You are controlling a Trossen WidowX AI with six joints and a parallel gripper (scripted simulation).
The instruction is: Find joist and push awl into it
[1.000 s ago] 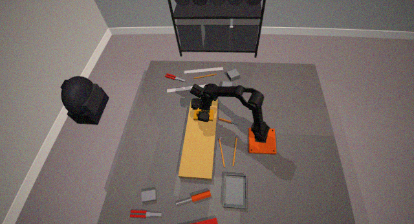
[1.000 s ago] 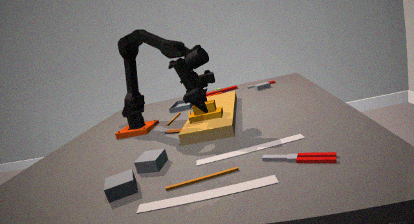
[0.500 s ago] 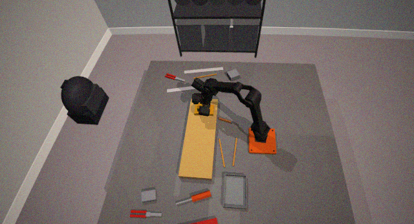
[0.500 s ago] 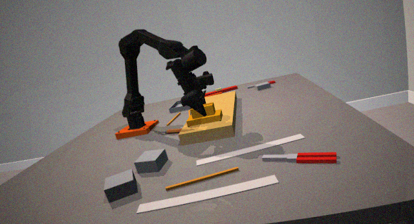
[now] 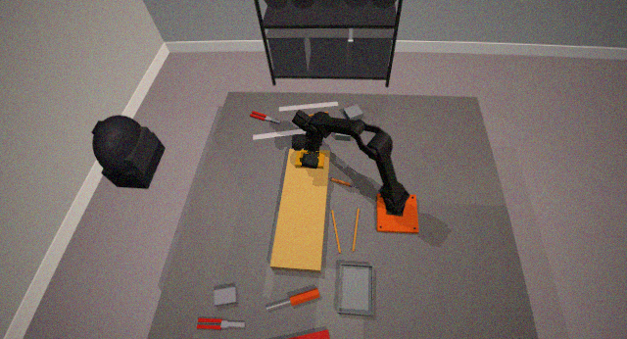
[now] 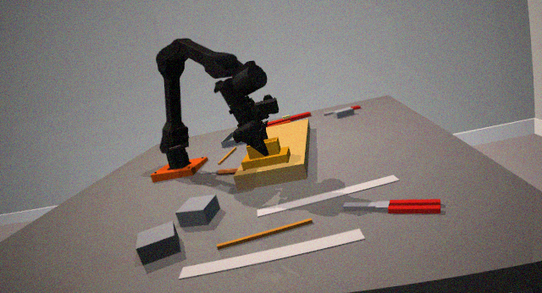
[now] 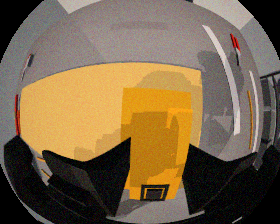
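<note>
Now: gripper tip 4 cm past the indicator window and 3 cm below it. From my gripper tip the other things lie so: grey tray 28 cm behind, 47 cm to the left, 5 cm below; awl 18 cm behind, 6 cm to the left, 6 cm below; stud finder 2 cm behind, 2 cm above.
</note>
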